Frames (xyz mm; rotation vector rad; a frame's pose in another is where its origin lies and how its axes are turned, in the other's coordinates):
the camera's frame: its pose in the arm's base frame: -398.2 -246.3 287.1 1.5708 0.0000 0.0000
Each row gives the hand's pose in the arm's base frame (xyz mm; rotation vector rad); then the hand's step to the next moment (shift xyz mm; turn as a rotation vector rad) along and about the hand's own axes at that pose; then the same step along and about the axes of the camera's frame.
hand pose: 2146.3 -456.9 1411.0 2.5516 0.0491 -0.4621
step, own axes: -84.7 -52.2 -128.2 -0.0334 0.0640 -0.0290
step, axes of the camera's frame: -45.9 103.8 -116.0 -0.0141 0.0666 0.0376
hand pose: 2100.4 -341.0 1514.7 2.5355 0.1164 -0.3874
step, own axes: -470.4 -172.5 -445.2 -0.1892 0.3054 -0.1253
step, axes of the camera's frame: -366.2 405.4 -388.3 -0.0991 0.3164 0.1866
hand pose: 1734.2 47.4 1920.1 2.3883 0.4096 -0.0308
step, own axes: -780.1 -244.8 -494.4 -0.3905 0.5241 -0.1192
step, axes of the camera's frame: -858.5 318.2 -273.3 -0.2241 0.4797 0.4014
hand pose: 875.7 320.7 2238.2 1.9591 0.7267 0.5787
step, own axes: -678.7 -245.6 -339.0 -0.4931 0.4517 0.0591
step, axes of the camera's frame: -767.7 -132.5 170.0 -0.1990 0.3248 0.5528
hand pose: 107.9 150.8 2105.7 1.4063 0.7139 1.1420
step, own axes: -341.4 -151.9 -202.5 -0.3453 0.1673 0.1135
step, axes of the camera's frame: -276.5 -248.9 205.5 -0.0456 0.0910 0.3870
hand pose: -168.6 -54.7 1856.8 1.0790 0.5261 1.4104
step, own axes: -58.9 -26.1 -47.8 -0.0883 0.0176 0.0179
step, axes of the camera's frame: -35.8 -61.3 37.4 -0.0079 -0.0029 0.0914
